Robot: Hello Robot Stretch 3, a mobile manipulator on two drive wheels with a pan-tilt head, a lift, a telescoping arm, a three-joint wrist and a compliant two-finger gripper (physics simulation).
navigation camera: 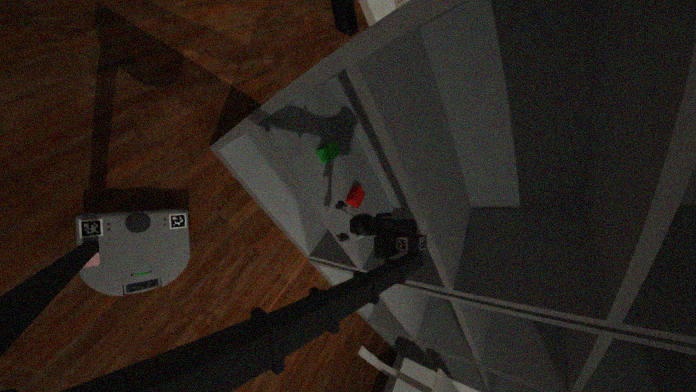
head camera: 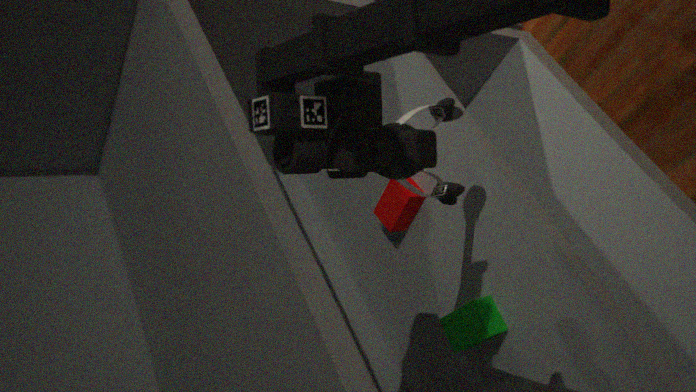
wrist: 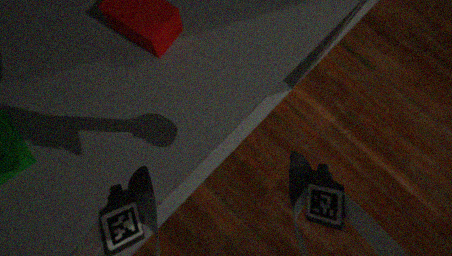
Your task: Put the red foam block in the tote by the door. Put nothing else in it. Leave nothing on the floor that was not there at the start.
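Pixels of known places: gripper, fingertip midpoint: (navigation camera: 338, 220) (head camera: 454, 152); robot's base, origin of the base link: (navigation camera: 138, 221).
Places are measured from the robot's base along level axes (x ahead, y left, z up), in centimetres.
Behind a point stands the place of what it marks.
Note:
The red foam block (head camera: 398, 205) @(y -78.3, x 6.6, z 57.9 cm) (navigation camera: 355, 195) @(y -77.7, x 7.2, z 57.9 cm) (wrist: 145, 22) lies on a board of the grey shelf unit (navigation camera: 320, 75) @(y -31.3, x 34.2, z 89.3 cm) (wrist: 260, 112). My gripper (head camera: 448, 151) @(y -56.4, x -2.2, z 67.4 cm) (navigation camera: 342, 220) @(y -56.4, x -2.2, z 67.4 cm) (wrist: 221, 178) @(y -56.4, x -2.2, z 67.4 cm) is open, with nothing between its fingers. In the head view one finger partly overlaps the block's upper edge. In the wrist view the block lies beyond the fingertips, up and to the left, apart from them. The tote does not show in these views.
A green block (head camera: 474, 324) @(y -61.6, x 25.8, z 57.9 cm) (navigation camera: 328, 152) @(y -61.5, x 25.9, z 57.9 cm) (wrist: 10, 150) lies on the same board as the red one. My arm (navigation camera: 225, 332) @(y -7.1, x -8.1, z 99.0 cm) reaches across from my base (navigation camera: 150, 250) @(y -3.3, x -10.6, z 16.0 cm). A divider and side panels of the shelf unit stand around the gripper. A pale object (navigation camera: 415, 375) @(y -199.2, x -187.8, z 26.5 cm) stands at the bottom.

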